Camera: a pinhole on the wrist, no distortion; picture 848 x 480 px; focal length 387.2 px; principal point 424.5 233.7 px. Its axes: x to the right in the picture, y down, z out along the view. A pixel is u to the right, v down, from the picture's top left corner.
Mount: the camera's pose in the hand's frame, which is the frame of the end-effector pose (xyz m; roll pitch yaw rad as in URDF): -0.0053 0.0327 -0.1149 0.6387 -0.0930 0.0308
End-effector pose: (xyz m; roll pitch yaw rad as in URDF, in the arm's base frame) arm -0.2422 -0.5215 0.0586 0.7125 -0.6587 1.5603
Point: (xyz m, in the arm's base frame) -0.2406 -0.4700 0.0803
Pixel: 670.8 317.9
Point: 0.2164 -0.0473 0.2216
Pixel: 813.2 32.5
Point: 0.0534 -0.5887 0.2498
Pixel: 521.3 372.7
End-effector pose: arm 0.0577 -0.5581 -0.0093 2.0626 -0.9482 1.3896
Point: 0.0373 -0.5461 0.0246
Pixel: 621.2 341.8
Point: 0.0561 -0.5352 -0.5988
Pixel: 53.2 166.5
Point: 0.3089 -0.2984 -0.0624
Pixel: 575.4 317.3
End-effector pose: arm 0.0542 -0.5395 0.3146 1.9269 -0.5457 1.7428
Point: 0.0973 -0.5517 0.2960
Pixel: 404.5 440.1
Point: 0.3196 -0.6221 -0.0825
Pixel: 209.8 331.8
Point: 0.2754 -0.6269 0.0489
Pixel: 208.2 382.1
